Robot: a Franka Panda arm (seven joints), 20 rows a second.
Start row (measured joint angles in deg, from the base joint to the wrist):
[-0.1, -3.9, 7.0, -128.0, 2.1, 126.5, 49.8]
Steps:
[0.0, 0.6, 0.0, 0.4, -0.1, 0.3, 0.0]
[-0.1, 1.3, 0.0, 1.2, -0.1, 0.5, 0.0]
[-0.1, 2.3, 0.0, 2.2, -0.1, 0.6, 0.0]
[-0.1, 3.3, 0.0, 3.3, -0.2, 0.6, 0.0]
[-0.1, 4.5, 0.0, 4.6, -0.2, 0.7, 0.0]
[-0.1, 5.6, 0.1, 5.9, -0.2, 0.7, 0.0]
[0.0, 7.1, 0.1, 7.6, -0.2, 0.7, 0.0]
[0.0, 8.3, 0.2, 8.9, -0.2, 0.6, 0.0]
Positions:
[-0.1, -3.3, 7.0, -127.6, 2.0, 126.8, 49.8]
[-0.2, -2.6, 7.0, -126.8, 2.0, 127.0, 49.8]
[-0.2, -1.6, 7.0, -125.8, 2.0, 127.1, 49.8]
[-0.2, -0.6, 7.0, -124.7, 1.9, 127.1, 49.8]
[-0.2, 0.6, 7.0, -123.4, 1.9, 127.2, 49.8]
[-0.2, 1.7, 7.1, -122.1, 1.9, 127.2, 49.8]
[-0.1, 3.2, 7.1, -120.4, 1.9, 127.2, 49.8]
[-0.1, 4.4, 7.2, -119.1, 1.9, 127.1, 49.8]

